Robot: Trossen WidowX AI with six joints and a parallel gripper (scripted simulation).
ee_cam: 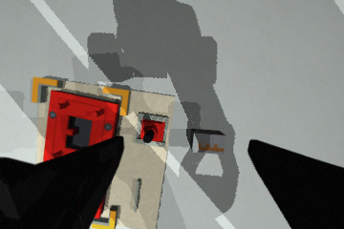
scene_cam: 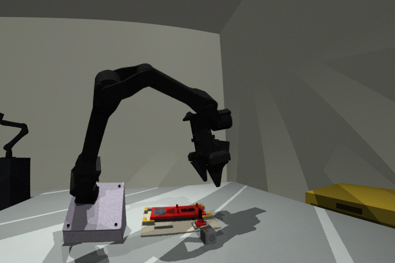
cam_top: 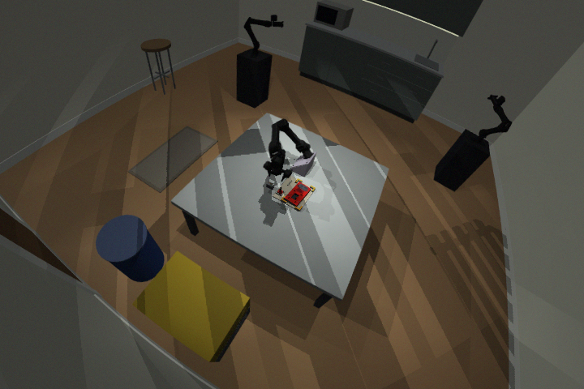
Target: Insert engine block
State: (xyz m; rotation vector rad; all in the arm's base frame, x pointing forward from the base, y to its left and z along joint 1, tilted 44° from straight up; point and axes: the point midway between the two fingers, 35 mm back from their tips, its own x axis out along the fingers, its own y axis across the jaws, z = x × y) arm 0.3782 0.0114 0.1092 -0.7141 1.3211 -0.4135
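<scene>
The engine block is 140 mm below my gripper tip, 50 mm to the right of it and 30 mm behind it. The rest, counted from my gripper tip: grey holder (120 mm below, 40 mm to the left, 20 mm behind).
</scene>
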